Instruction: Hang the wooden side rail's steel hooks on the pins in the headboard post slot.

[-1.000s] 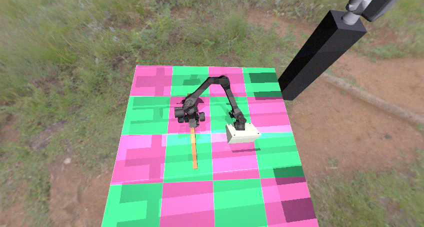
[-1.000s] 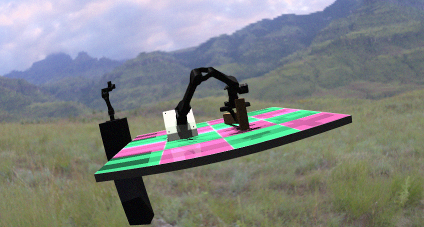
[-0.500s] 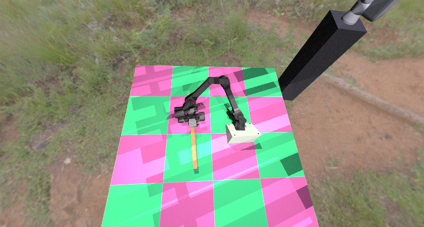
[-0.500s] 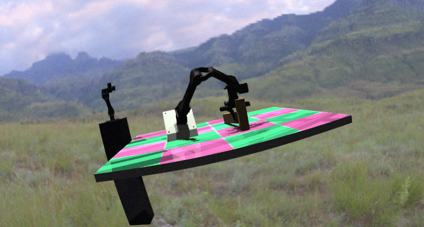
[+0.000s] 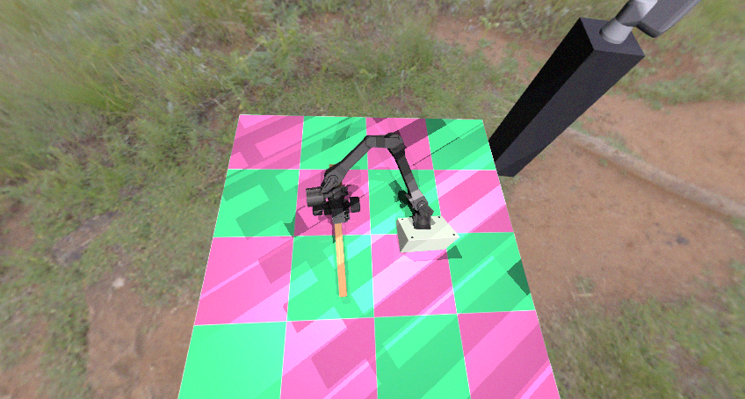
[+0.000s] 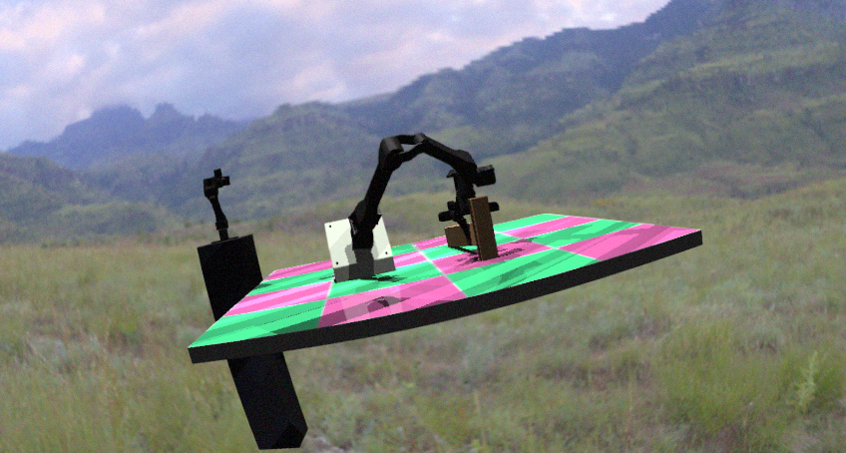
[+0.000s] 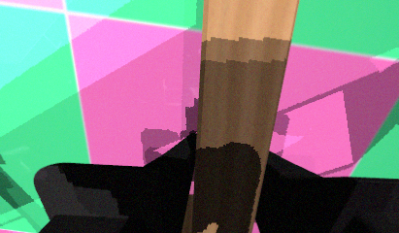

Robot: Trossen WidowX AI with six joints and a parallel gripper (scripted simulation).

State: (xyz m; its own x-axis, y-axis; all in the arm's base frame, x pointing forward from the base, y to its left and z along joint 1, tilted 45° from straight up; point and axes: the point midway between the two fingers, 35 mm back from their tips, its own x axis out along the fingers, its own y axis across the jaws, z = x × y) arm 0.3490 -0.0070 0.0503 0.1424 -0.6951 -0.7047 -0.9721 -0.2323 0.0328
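Right now the headboard post is 14 cm to the right of my gripper tip, 4 cm above it and 2 cm ahead of it.
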